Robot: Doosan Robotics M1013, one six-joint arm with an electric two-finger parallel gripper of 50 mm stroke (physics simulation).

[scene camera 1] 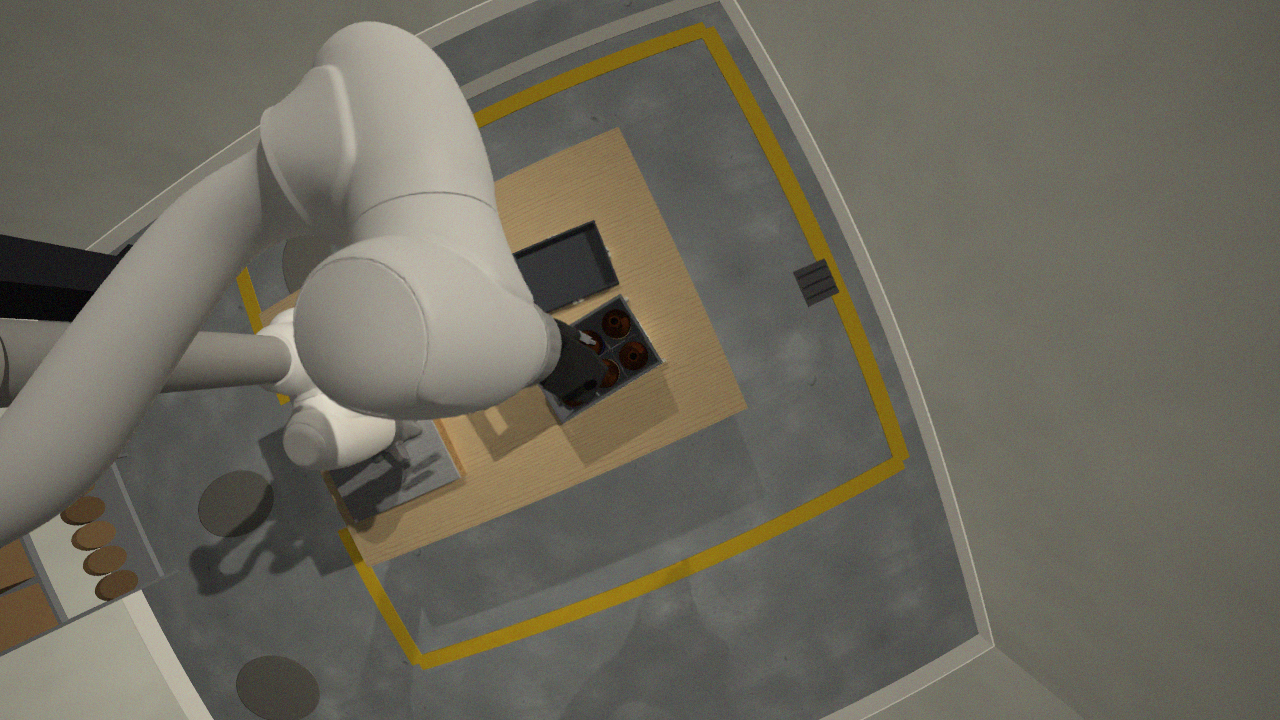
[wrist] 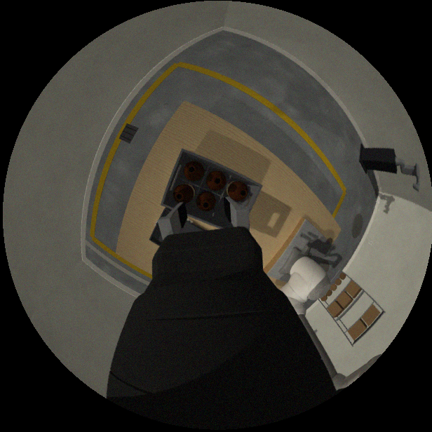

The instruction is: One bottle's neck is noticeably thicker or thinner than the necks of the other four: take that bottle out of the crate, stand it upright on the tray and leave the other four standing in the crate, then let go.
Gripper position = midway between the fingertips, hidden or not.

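Visible: my gripper [wrist: 204, 207]; likewise a bottle [scene camera 1: 616, 324].
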